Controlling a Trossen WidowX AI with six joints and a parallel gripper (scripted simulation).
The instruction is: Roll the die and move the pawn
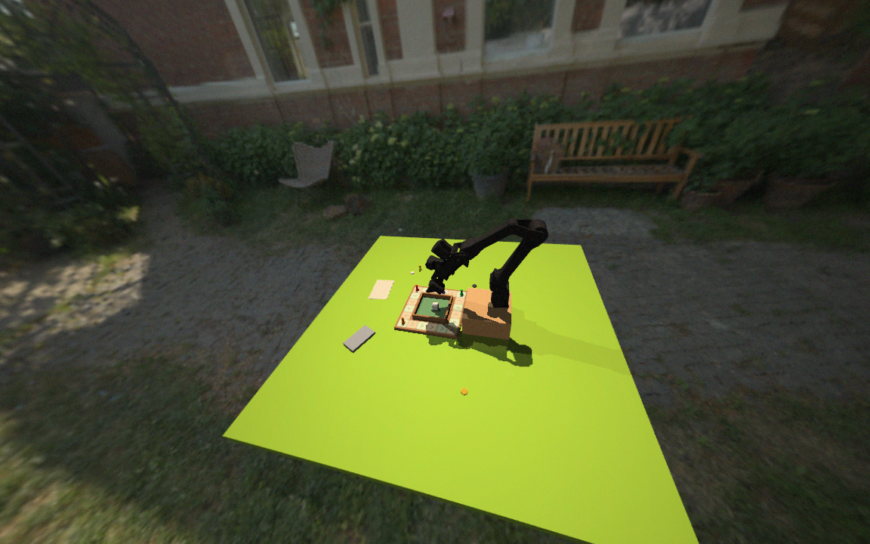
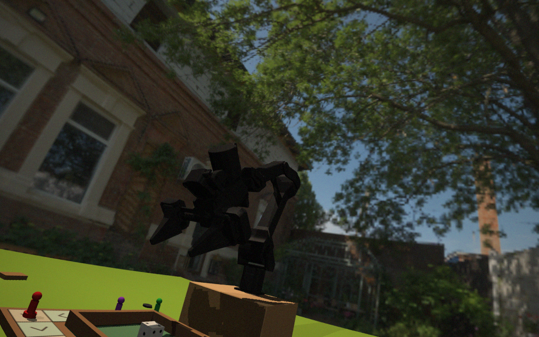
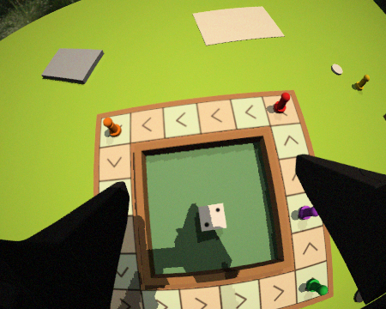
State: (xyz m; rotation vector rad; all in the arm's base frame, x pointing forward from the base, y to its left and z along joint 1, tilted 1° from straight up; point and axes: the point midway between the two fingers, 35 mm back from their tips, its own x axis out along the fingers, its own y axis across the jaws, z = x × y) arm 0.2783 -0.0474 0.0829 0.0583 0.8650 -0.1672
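Right now my gripper tip is 130 mm above the orange pawn, 120 mm short of it and 90 mm to the right of it. Also, from my gripper tip: grey die (130 mm below, 20 mm behind); purple pawn (130 mm below, 100 mm to the right, 50 mm behind); green tray (150 mm below, 10 mm behind).
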